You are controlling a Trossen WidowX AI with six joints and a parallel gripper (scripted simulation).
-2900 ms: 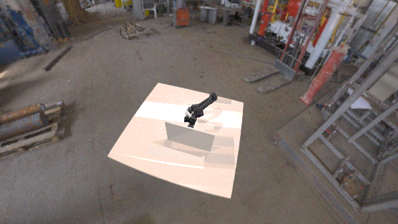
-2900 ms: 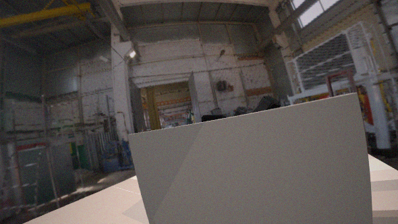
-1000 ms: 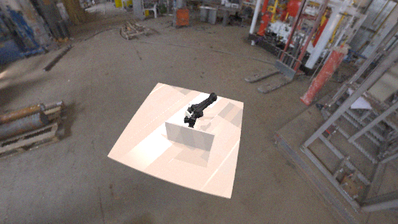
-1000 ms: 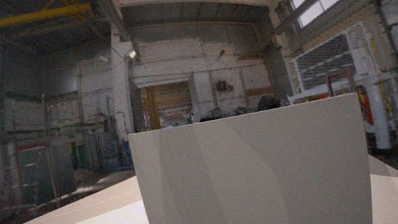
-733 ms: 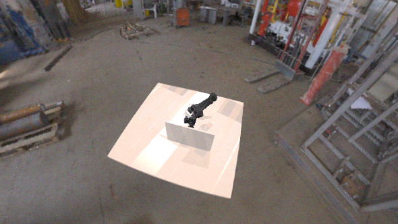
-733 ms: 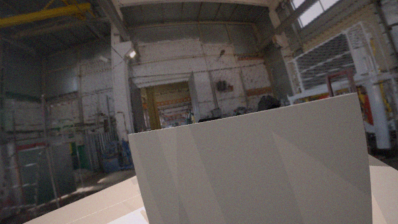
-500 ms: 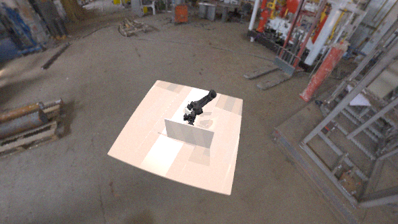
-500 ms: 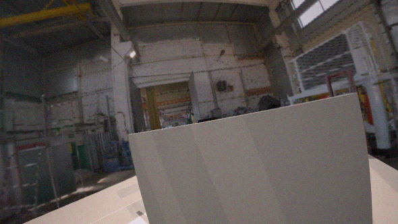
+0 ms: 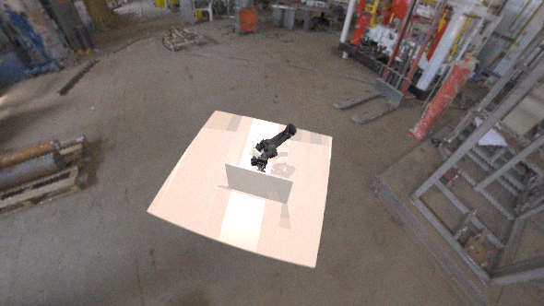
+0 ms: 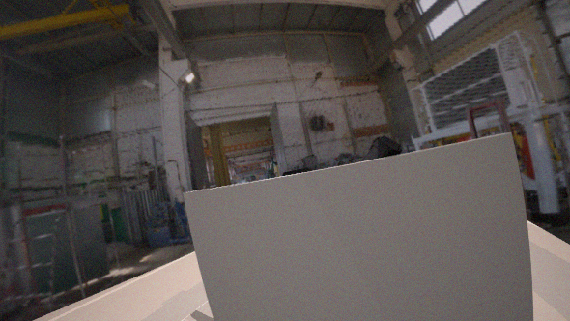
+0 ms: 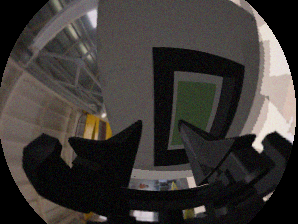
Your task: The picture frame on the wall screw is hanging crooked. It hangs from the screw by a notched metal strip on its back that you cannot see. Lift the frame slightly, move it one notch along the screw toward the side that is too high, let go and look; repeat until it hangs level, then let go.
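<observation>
The picture frame lies 5 cm below my gripper tip and 1 cm ahead of it. Also, from my gripper tip: wall panel (7 cm below, 2 cm ahead, 1 cm to the left).
</observation>
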